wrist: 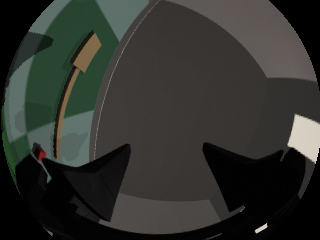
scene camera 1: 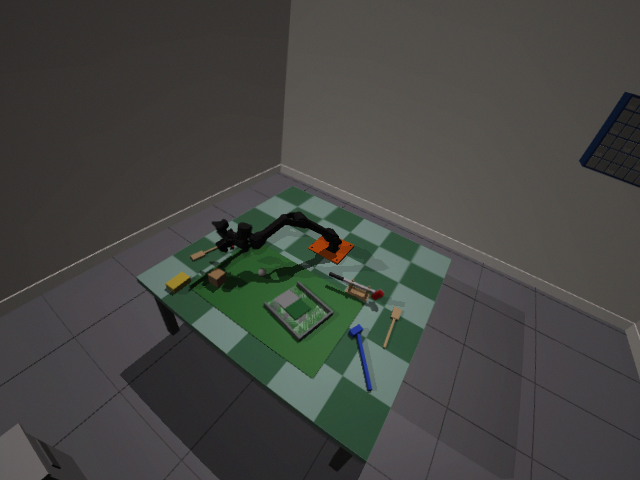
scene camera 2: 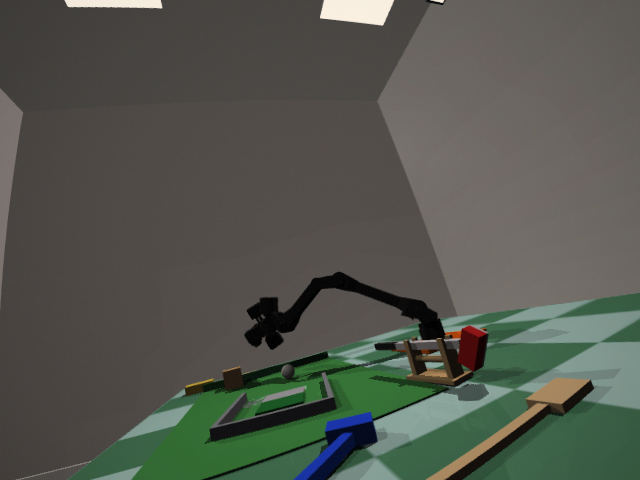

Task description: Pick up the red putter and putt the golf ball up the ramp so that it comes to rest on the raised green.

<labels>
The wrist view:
my gripper: 167, 147
wooden paddle: 84, 55
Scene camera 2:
wooden stand: 453, 374
</labels>
